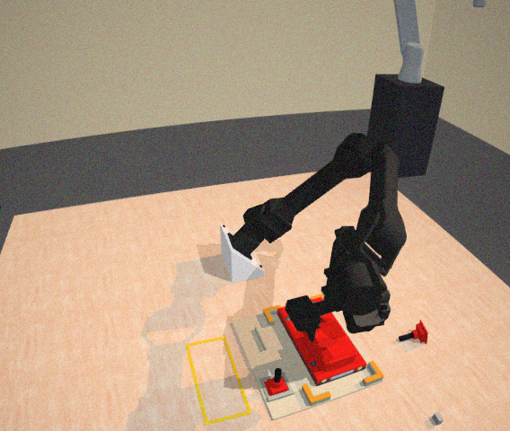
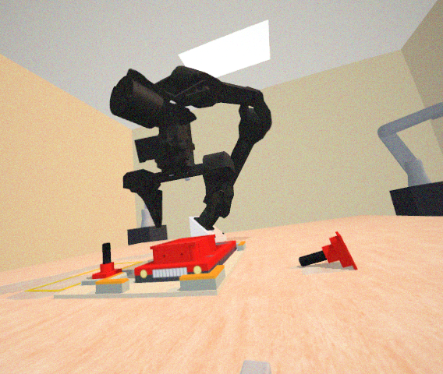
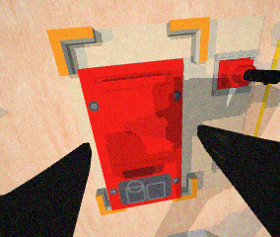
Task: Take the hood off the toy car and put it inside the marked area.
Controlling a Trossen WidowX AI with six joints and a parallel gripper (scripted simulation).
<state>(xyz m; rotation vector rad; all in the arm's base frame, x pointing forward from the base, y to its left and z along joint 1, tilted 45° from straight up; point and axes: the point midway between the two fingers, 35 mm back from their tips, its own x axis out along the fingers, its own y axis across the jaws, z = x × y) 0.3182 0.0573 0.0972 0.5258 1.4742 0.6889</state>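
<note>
Right now my gripper tip is 3 cm above the hood. The rest, counted from my gripper tip: pale base plate: 2 cm behind, 3 cm to the right, 6 cm below.
</note>
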